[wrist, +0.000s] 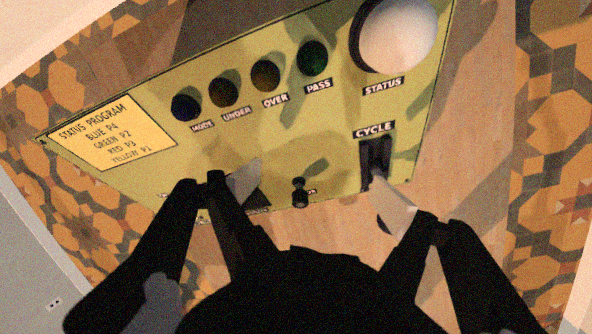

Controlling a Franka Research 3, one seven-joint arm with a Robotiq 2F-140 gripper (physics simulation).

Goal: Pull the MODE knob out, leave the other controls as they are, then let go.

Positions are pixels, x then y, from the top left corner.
Labels:
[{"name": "my gripper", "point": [315, 178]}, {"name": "yellow-green panel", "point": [318, 97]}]

